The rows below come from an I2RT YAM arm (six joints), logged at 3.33 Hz.
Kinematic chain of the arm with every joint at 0, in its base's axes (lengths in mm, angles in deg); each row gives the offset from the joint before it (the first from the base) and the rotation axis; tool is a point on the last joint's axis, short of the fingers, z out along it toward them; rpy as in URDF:
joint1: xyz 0 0 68 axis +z
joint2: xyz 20 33.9 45.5 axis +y
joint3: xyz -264 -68.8 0 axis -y
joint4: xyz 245 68.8 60 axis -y
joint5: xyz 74 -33.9 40.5 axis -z
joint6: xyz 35.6 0 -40.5 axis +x
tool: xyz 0 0 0 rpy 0 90 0
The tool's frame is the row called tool.
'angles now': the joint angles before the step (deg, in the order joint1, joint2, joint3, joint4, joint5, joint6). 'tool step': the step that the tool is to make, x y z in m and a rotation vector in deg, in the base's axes. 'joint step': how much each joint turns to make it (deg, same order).
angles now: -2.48 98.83 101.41 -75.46 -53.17 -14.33
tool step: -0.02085 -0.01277 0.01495 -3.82 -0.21 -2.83
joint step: -2.25 -3.59 -0.05 -3.78 3.80 -0.89
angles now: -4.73 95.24 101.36 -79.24 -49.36 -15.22
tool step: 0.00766 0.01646 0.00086 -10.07 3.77 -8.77
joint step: 4.24 0.03 0.90 3.95 14.02 12.00
